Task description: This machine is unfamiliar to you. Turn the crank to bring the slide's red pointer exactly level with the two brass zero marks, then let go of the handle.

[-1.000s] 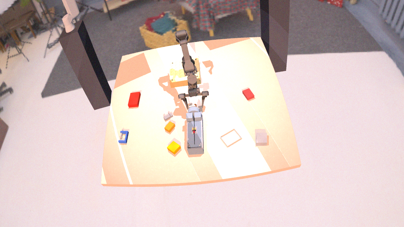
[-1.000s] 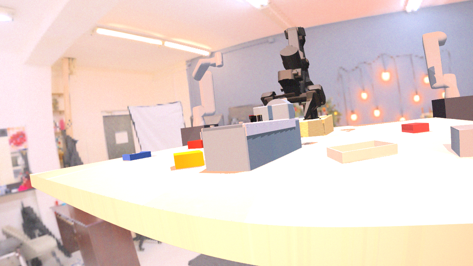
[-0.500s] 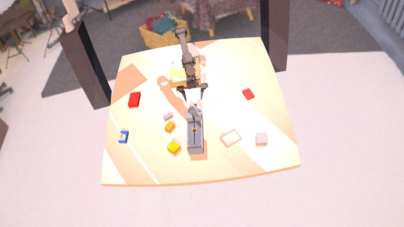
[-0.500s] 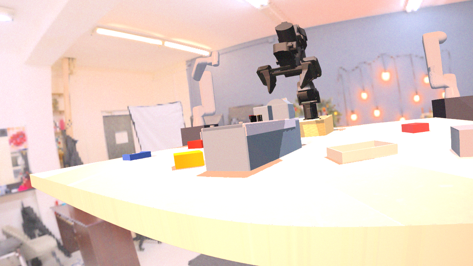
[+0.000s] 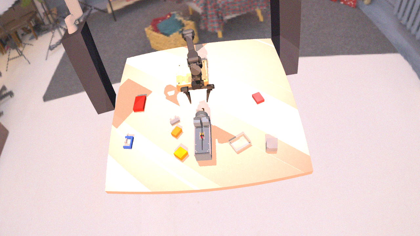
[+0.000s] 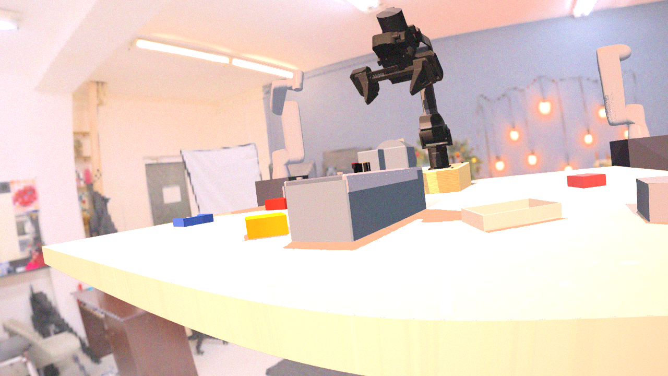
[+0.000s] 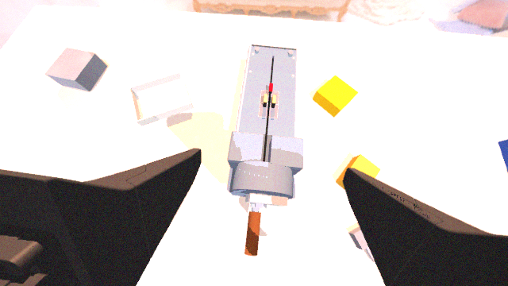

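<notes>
The orange crank handle lies 5 cm behind my gripper tip, 1 cm to the left of it and 14 cm below it. From my gripper tip the other things lie so: shallow white tray (19 cm ahead, 18 cm to the left, 20 cm below); red pointer (15 cm ahead, 2 cm to the right, 12 cm below); yellow cube (18 cm ahead, 17 cm to the right, 19 cm below).
</notes>
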